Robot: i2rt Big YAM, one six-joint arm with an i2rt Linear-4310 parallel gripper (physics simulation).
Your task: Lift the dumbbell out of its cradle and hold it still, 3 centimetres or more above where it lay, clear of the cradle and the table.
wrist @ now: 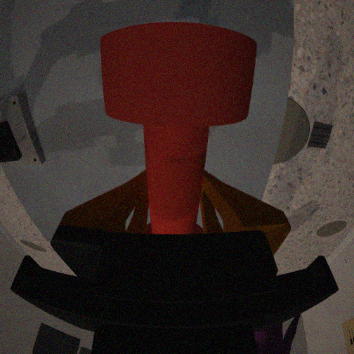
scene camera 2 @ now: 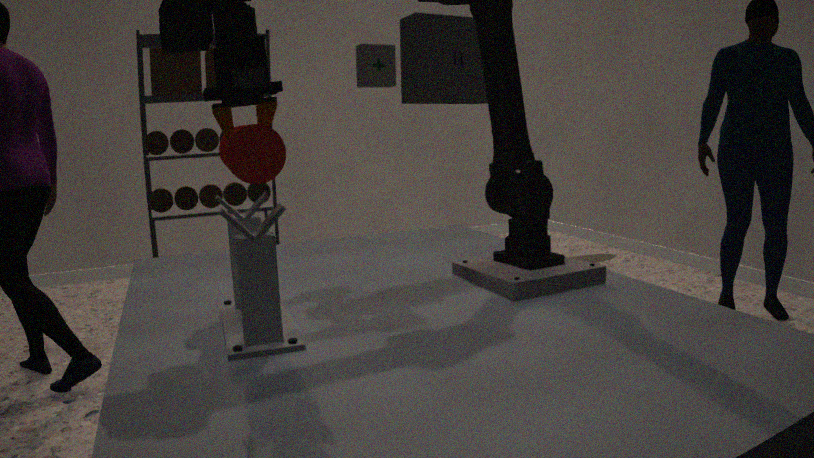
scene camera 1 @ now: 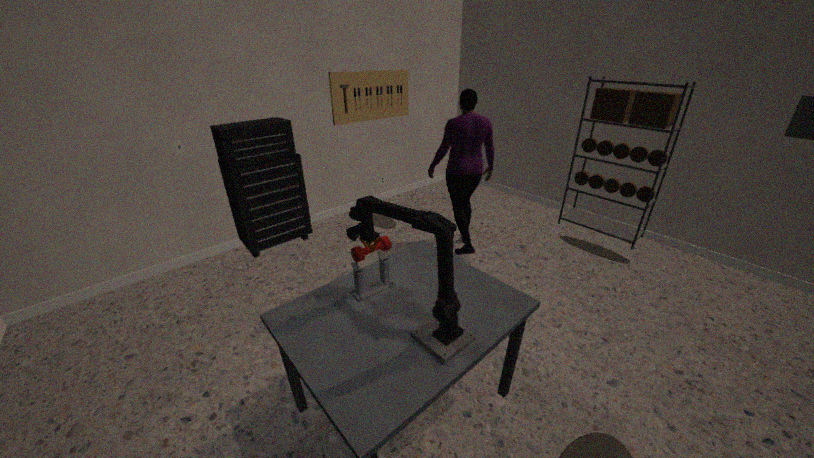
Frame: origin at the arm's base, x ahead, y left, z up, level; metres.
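Seen in the pictures: gripper, fingertip midpoint: [scene camera 1: 370,250]; arm's base at its link origin: [scene camera 2: 528,261] [scene camera 1: 448,334].
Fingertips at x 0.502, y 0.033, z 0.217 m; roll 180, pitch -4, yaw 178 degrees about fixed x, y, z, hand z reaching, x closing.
Offsets run from my fingertips to a thing's top centre. Level surfaces: height alone.
The red dumbbell @(dz +0.048, dx +0.000, dy -0.008 m) [scene camera 1: 359,253] [scene camera 2: 253,153] [wrist: 177,75] hangs level in the air above its cradle. My gripper [scene camera 1: 371,244] [wrist: 174,177] is shut on the dumbbell's handle, with an orange finger on each side of it. In scene camera 2 the near head hides the fingertips and the handle. The grey cradle @(dz -0.057, dx +0.008, dy -0.005 m) [scene camera 1: 358,282] [scene camera 2: 257,290] stands upright on the table, its two posts topped with V-shaped rests. A gap shows between the dumbbell's underside and the V rests in scene camera 2. In the wrist view, the gripper body hides the far head.
The arm's base plate [scene camera 1: 444,347] [scene camera 2: 529,279] is bolted to the grey table @(dz -0.244 m) [scene camera 1: 364,393] [scene camera 2: 455,398]. A person in purple [scene camera 1: 470,142] [scene camera 2: 22,125] stands on the floor beyond the table. A person in blue [scene camera 2: 754,113], a drawer cabinet [scene camera 1: 267,187] and a shelf rack [scene camera 1: 621,161] stand farther off.
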